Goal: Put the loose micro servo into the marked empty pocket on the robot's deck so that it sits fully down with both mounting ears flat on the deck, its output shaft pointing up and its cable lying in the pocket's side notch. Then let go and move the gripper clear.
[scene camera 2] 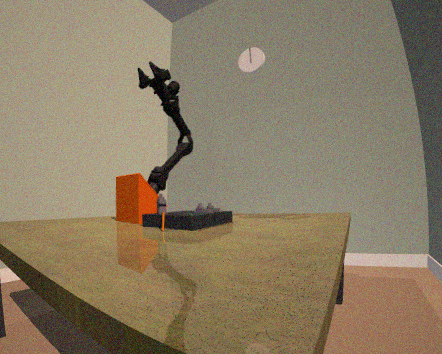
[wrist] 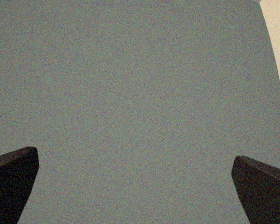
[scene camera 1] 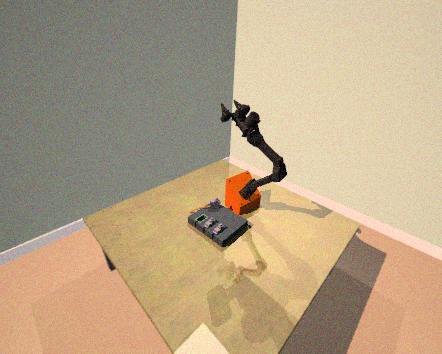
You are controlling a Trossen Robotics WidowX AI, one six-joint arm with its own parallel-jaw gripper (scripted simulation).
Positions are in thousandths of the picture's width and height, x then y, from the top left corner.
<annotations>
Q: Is my gripper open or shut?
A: Open.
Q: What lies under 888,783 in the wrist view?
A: My gripper.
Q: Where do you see a dark grey deck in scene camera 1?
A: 528,631
</annotations>
